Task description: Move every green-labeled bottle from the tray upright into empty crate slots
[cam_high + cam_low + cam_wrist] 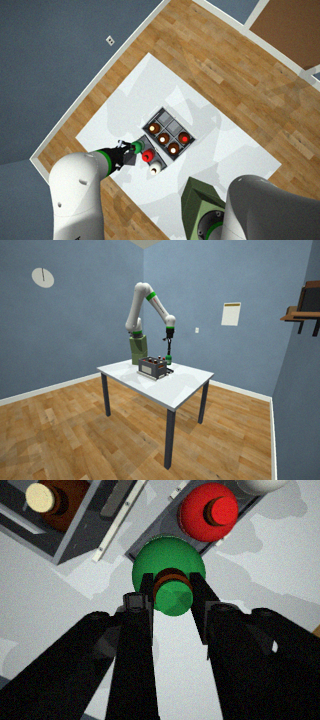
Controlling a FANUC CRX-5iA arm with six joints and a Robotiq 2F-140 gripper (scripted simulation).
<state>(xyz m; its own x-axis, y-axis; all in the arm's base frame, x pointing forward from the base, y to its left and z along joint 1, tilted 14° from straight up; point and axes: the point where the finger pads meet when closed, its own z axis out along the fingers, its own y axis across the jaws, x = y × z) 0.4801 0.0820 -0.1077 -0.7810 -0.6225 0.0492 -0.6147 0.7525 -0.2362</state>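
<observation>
The green-labeled bottle lies 8 cm below my hand. The rest, counted from my hand: white bottle (18 cm behind, 17 cm below, 2 cm to the left); then red-labeled bottle (17 cm below, 8 cm behind, 1 cm to the left); then dark tray (24 cm below, 9 cm behind, 1 cm to the left).
</observation>
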